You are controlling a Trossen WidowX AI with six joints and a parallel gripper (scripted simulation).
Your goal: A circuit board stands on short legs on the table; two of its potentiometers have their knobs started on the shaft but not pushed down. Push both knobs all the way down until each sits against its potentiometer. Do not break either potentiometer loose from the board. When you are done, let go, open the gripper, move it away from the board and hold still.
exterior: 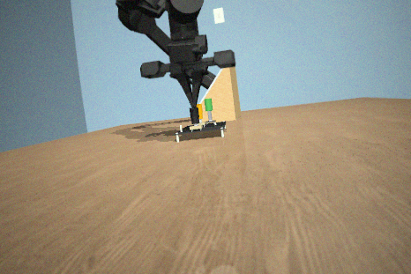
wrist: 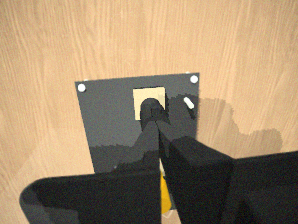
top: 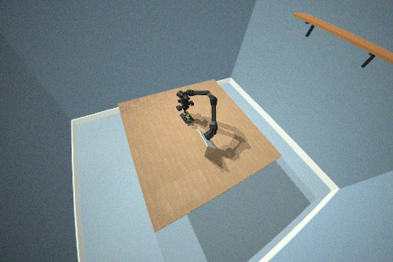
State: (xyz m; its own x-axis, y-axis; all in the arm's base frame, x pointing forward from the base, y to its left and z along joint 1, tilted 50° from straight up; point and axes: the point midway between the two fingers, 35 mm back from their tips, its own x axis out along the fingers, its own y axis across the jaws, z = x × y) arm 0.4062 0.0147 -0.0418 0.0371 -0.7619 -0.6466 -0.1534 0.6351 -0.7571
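Right now the black knob is 10 mm below my gripper tip. The rest, counted from my gripper tip: yellow knob (60 mm behind, 10 mm to the right, 10 mm below).
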